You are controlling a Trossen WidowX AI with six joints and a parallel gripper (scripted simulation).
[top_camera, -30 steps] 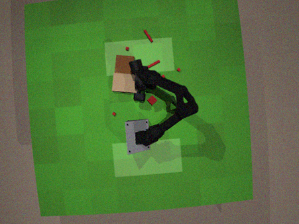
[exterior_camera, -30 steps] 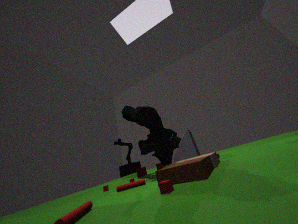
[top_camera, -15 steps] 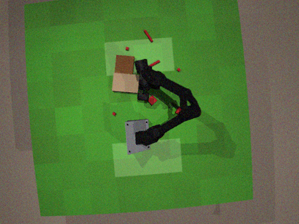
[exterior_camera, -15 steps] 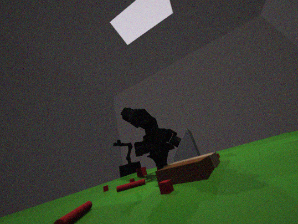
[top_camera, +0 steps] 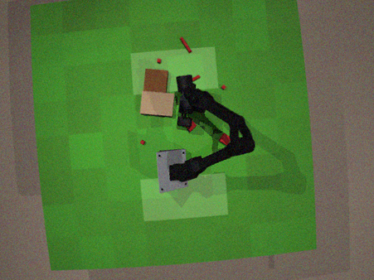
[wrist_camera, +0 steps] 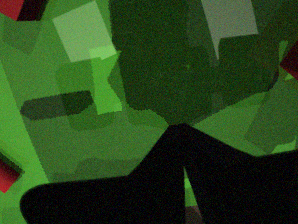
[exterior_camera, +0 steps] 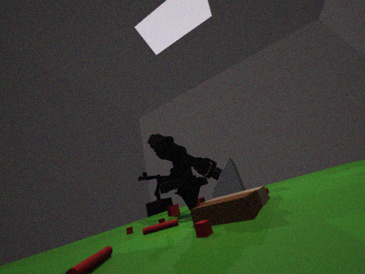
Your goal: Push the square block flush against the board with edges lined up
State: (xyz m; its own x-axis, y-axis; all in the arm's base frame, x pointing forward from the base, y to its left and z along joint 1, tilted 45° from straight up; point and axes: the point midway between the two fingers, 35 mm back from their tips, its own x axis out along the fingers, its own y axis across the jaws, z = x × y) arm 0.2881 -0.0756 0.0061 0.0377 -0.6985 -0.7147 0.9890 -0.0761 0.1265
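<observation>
Right now the tan board is 13 cm to the left of my gripper tip, 2 cm ahead of it and 1 cm above it. The rest, counted from my gripper tip: brown square block: 13 cm to the left, 12 cm ahead, 1 cm above.
</observation>
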